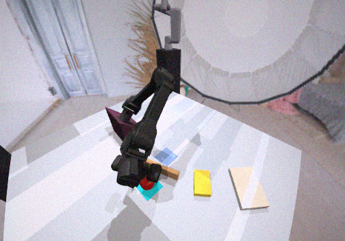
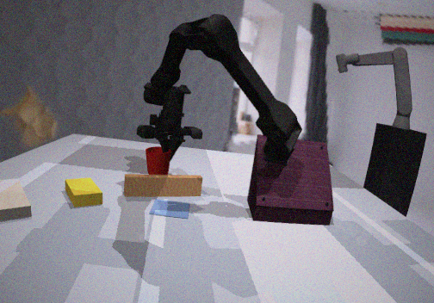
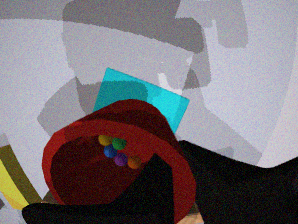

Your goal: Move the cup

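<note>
My gripper tip is 20 mm short of the cyan pad, 20 mm to the right of it and 80 mm above it. Round my gripper tip: wooden bar 20 mm behind, 100 mm to the left, 50 mm below; then red cup 20 mm ahead, 20 mm to the left; then pale blue pad 60 mm behind, 180 mm to the left, 80 mm below.
</note>
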